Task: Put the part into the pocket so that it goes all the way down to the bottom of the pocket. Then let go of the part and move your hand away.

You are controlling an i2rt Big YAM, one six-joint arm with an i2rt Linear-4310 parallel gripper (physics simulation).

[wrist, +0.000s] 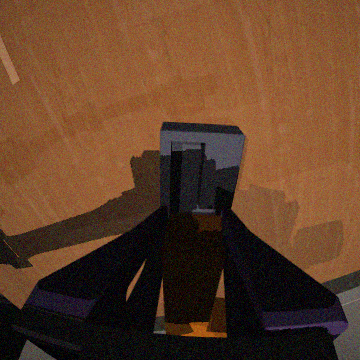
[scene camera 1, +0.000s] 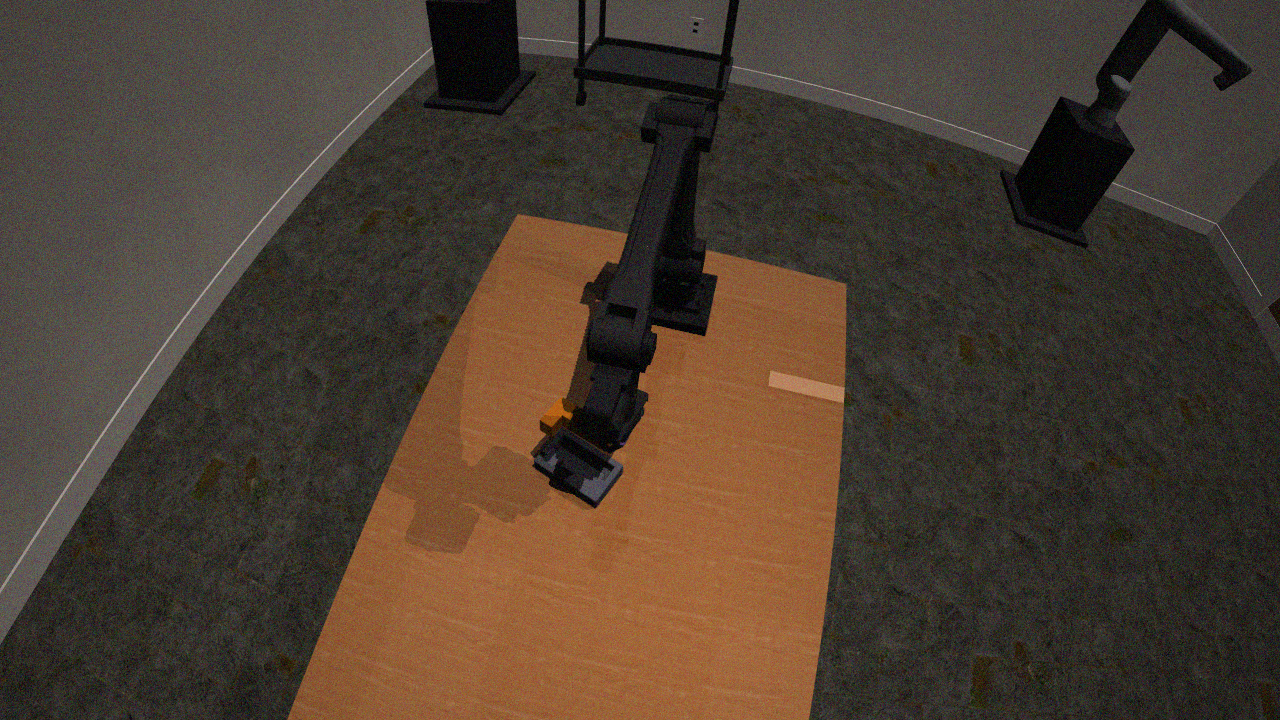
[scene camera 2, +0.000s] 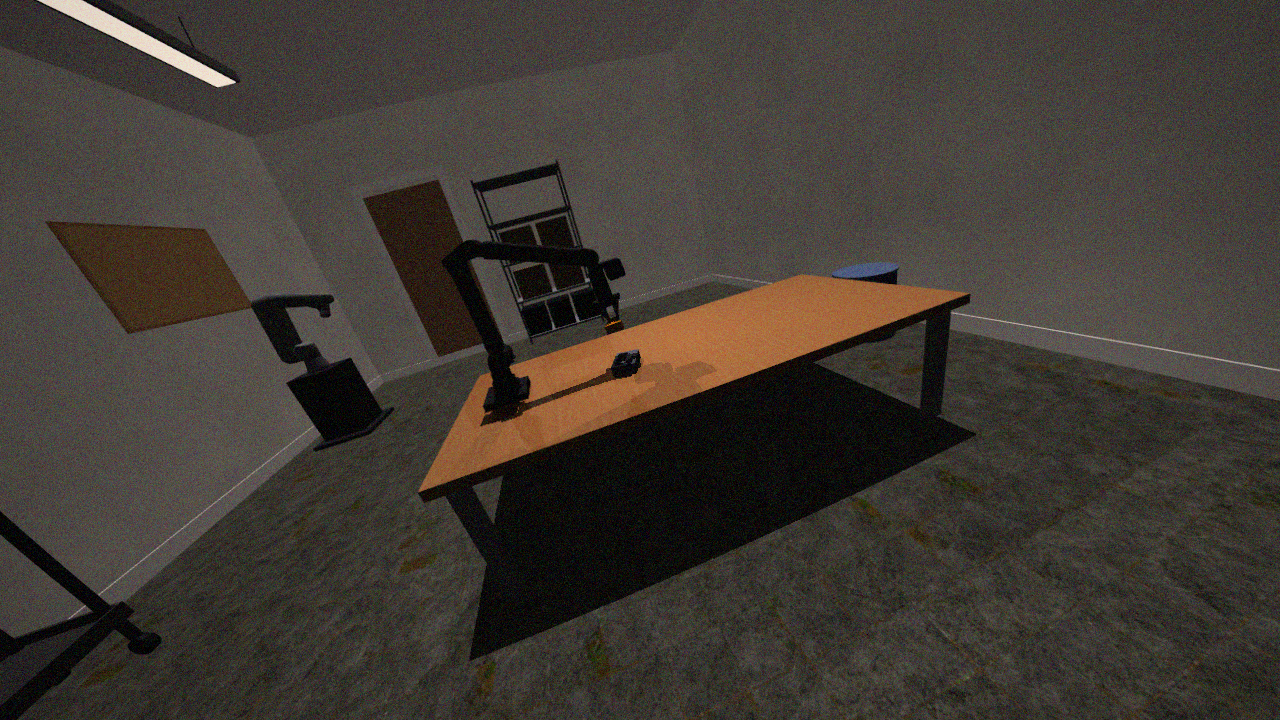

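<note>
The orange part is between the fingers of my gripper, which is shut on it. In scene camera 2 the part hangs well above the table, apart from the block. The dark grey block with the pocket sits on the table. In the wrist view the block lies beyond the fingertips, and the pocket shows as a dark rectangular recess, partly shadowed. The near end of the block is hidden behind the fingers and the part.
The wooden table carries the arm's base at one end. A pale strip shows near the table's side edge. A second arm on a pedestal and a dark cart stand off the table.
</note>
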